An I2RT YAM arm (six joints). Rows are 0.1 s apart.
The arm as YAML. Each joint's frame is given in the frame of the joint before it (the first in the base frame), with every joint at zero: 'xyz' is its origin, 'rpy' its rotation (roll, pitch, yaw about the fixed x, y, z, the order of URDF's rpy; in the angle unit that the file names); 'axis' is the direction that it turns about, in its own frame. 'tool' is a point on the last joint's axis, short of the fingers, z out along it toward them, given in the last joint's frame.
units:
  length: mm
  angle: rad
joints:
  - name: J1
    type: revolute
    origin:
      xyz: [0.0, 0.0, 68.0]
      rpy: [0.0, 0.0, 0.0]
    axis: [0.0, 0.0, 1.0]
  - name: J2
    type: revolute
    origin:
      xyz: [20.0, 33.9, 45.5]
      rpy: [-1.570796, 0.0, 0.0]
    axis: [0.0, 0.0, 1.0]
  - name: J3
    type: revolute
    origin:
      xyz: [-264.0, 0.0, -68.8]
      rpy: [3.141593, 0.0, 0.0]
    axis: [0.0, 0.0, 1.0]
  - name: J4
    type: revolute
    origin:
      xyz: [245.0, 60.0, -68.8]
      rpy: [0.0, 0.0, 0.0]
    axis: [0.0, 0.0, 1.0]
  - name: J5
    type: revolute
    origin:
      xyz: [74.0, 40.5, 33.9]
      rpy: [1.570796, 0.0, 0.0]
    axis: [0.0, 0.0, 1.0]
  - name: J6
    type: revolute
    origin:
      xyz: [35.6, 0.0, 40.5]
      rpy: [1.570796, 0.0, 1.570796]
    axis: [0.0, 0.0, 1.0]
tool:
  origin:
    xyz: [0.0, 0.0, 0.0]
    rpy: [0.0, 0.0, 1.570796]
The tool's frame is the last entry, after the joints.
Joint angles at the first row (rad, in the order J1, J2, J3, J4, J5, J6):
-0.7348, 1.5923, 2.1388, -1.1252, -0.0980, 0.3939
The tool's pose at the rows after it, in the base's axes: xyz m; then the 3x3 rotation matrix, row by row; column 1 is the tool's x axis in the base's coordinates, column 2 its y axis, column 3 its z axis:
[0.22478 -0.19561 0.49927], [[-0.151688 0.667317 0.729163], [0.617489 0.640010 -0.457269], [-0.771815 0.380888 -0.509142]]
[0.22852 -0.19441 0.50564], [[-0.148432 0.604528 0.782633], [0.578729 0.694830 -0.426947], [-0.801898 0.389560 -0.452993]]
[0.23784 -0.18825 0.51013], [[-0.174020 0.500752 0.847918], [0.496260 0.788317 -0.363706], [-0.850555 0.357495 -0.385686]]
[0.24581 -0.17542 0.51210], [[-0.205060 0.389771 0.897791], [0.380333 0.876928 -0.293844], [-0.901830 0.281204 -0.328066]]
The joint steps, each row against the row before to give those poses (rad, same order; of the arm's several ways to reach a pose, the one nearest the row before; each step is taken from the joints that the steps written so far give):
0.0009, -0.0001, -0.0031, 0.0408, -0.0514, -0.0246
0.0049, -0.0015, 0.0013, 0.0572, -0.0549, -0.0226
0.0279, -0.0075, -0.0217, 0.0830, -0.0681, -0.0659
0.0441, -0.0274, -0.0499, 0.0816, -0.0488, -0.0943

